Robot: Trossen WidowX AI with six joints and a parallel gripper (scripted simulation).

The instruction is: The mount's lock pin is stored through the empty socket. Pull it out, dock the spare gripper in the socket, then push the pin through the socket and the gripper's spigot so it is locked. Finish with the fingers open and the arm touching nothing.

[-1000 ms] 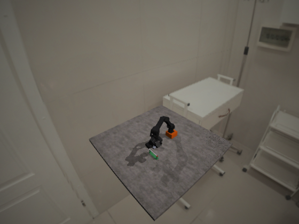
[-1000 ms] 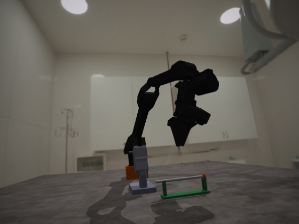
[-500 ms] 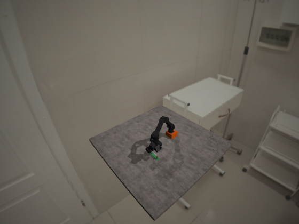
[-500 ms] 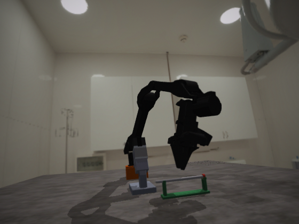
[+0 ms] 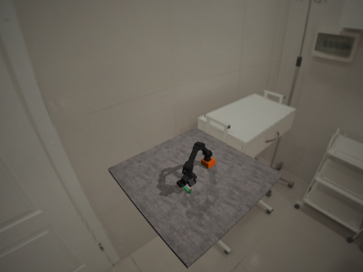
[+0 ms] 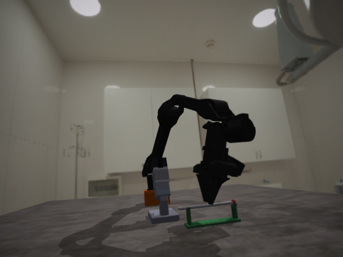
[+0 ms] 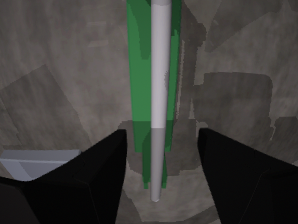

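My gripper tip is 1 cm to the right of the green rack and 3 cm above it. Round my gripper tip: spare gripper (13 cm behind, 10 cm to the right, 7 cm above); then grey mount (12 cm behind, 10 cm to the right).
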